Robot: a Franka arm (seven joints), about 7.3 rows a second.
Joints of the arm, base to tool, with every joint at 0 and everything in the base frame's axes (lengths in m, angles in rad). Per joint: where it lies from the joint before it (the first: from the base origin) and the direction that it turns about. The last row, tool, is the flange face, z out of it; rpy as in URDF.
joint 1: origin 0.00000 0.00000 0.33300 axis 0 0 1
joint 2: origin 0.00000 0.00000 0.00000 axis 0 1 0
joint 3: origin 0.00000 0.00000 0.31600 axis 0 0 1
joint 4: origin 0.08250 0.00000 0.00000 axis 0 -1 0
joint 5: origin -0.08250 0.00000 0.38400 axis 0 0 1
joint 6: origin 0.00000 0.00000 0.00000 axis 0 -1 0
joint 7: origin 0.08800 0.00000 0.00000 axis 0 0 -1
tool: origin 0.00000 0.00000 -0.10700 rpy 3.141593 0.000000 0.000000
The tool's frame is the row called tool.
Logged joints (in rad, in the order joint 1, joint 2, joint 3, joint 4, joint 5, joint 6, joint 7), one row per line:
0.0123, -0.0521, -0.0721, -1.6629, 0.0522, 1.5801, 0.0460
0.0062, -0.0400, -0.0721, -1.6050, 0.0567, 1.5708, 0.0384
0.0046, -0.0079, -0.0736, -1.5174, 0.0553, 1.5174, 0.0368
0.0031, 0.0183, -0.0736, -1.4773, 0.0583, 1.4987, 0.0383
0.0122, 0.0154, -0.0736, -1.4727, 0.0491, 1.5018, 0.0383
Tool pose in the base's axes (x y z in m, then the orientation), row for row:
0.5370, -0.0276, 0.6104, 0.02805, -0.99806, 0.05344, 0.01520
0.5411, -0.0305, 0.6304, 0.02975, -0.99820, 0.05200, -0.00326
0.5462, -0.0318, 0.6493, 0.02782, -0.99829, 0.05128, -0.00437
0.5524, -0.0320, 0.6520, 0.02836, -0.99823, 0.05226, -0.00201
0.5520, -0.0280, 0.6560, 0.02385, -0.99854, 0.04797, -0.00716
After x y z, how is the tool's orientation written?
As a quaternion, w x y z.
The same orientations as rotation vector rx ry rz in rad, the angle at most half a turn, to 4 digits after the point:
-3.0807, 0.1650, 0.0469
-3.0779, 0.1603, -0.0101
-3.0819, 0.1583, -0.0135
-3.0806, 0.1613, -0.0062
-3.0902, 0.1485, -0.0222

